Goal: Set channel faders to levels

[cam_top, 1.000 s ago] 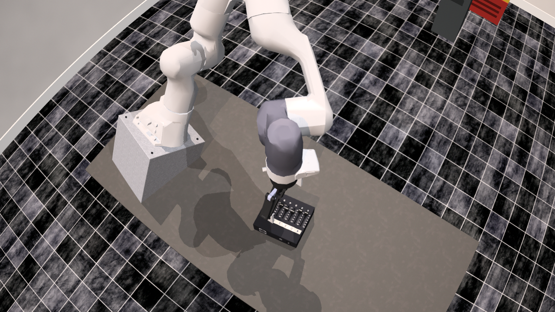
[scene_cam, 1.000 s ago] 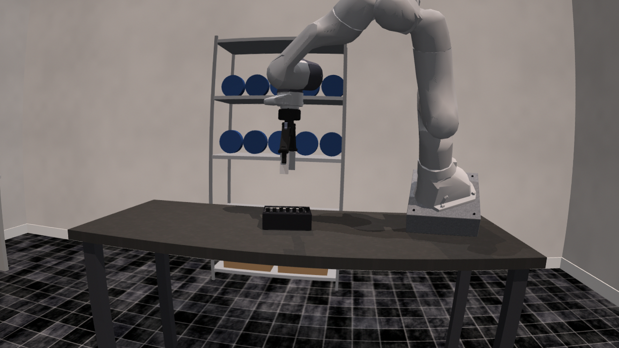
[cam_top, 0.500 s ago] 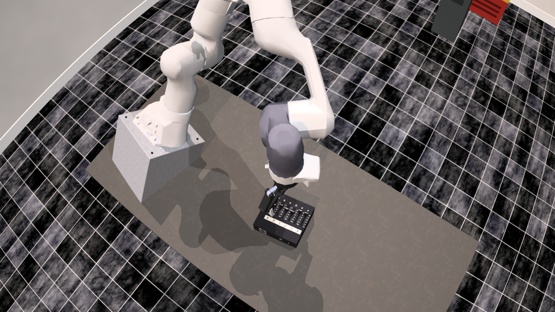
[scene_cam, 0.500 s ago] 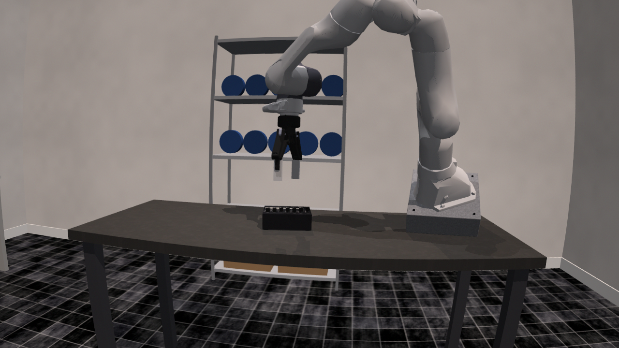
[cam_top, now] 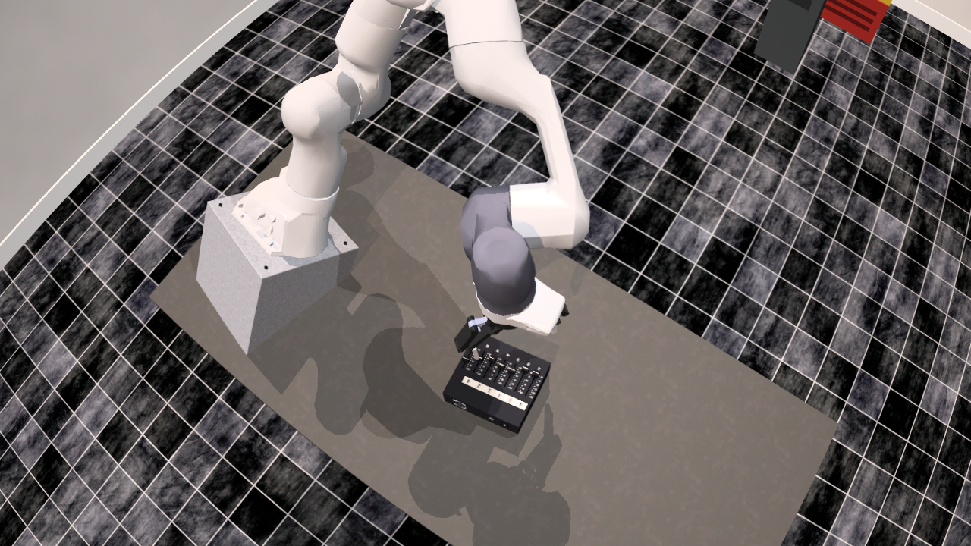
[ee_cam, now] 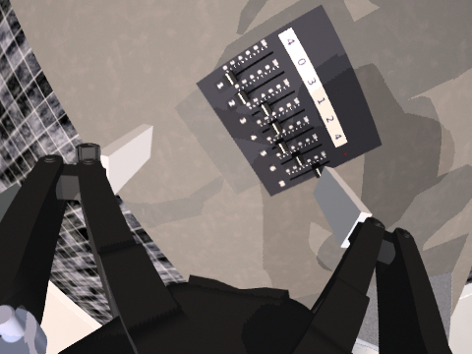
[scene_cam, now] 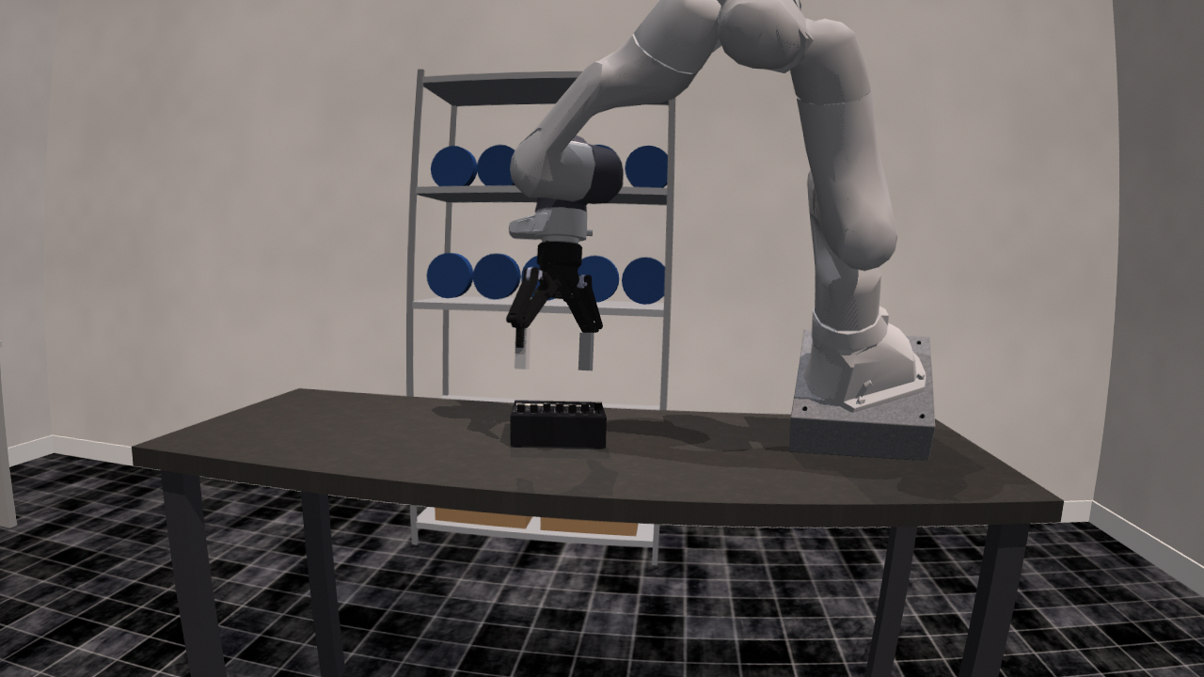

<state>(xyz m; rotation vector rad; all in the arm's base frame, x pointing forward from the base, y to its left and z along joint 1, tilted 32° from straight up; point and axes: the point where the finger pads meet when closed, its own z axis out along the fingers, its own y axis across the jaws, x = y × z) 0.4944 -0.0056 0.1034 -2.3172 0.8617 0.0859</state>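
Now: the master fader 80 mm below my hand, 70 mm behind it and 60 mm to the right of it.
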